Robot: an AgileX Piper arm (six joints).
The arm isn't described. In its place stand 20 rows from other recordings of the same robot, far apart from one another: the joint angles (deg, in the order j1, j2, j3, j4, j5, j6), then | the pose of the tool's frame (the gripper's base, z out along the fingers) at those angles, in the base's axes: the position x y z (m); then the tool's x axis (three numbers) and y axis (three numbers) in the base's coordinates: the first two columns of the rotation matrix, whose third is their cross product.
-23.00 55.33 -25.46 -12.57 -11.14 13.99 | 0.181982 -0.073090 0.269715 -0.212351 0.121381 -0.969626 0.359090 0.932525 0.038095
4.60 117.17 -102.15 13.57 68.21 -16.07 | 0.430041 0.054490 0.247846 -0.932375 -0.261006 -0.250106 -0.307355 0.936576 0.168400
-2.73 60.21 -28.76 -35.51 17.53 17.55 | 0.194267 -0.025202 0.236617 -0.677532 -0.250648 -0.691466 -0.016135 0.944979 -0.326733
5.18 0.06 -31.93 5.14 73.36 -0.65 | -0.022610 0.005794 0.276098 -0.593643 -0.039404 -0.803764 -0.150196 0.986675 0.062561
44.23 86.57 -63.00 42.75 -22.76 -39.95 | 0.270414 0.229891 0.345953 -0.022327 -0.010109 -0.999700 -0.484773 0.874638 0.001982
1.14 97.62 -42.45 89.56 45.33 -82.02 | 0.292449 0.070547 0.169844 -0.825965 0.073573 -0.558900 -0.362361 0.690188 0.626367
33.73 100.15 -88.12 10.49 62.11 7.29 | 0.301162 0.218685 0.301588 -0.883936 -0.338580 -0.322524 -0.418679 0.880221 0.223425
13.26 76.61 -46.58 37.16 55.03 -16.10 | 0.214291 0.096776 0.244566 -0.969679 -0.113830 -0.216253 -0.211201 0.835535 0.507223
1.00 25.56 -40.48 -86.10 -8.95 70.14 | 0.074091 0.015420 0.417295 0.381782 -0.264217 -0.885682 -0.060210 0.949123 -0.309097
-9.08 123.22 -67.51 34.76 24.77 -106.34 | 0.389419 -0.040222 0.074149 -0.331451 -0.892890 -0.304776 -0.879165 0.409520 -0.243643
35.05 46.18 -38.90 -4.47 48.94 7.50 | 0.118301 0.076457 0.294737 -0.678608 -0.379092 -0.629110 -0.490708 0.871313 0.004277
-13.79 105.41 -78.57 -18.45 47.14 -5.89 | 0.370917 -0.112774 0.230332 -0.951728 -0.087132 -0.294316 0.014163 0.945375 -0.325677
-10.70 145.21 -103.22 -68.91 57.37 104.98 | 0.468259 -0.161248 0.067541 -0.243732 0.532151 -0.810808 0.964867 0.217626 -0.147209
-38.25 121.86 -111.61 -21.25 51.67 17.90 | 0.363825 -0.319762 0.269984 -0.586402 0.554677 -0.590311 0.768366 0.611588 -0.188609
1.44 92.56 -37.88 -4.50 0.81 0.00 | 0.287997 0.007139 0.156218 -0.766989 -0.097757 -0.634170 -0.084857 0.995099 -0.050764
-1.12 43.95 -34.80 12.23 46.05 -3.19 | 0.133770 0.011266 0.282127 -0.764895 0.107380 -0.635142 -0.008134 0.984319 0.176209
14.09 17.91 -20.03 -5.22 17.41 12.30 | 0.077008 0.016775 0.283320 -0.198471 0.081461 -0.976716 -0.193669 0.973631 0.120558
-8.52 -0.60 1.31 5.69 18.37 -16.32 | 0.053696 -0.005169 0.177318 -0.257276 -0.152885 -0.954167 0.070648 0.981787 -0.176360
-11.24 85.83 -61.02 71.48 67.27 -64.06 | 0.295419 0.022433 0.306150 -0.698060 0.010905 -0.715956 -0.572839 0.591411 0.567528
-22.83 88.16 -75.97 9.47 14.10 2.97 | 0.338636 -0.138600 0.364161 -0.250081 0.333635 -0.908927 0.415215 0.885008 0.210613
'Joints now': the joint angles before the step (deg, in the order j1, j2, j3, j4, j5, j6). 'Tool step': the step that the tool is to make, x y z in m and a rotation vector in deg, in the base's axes. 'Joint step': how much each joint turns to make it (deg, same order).
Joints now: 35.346 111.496 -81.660 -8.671 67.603 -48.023
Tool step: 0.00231 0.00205 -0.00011 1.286 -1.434 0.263
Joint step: 0.000 0.000 -0.001 0.106 -1.941 -0.044
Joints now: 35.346 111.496 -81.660 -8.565 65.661 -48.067
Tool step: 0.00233 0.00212 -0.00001 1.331 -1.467 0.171
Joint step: 0.001 -0.001 0.001 0.125 -1.983 0.044
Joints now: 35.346 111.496 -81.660 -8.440 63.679 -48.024
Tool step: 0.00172 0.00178 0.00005 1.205 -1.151 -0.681
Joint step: 0.001 -0.001 0.000 0.207 -1.548 0.806
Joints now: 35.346 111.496 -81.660 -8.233 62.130 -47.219
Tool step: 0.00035 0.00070 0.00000 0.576 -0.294 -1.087
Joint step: 0.000 0.000 -0.002 0.231 -0.444 1.057
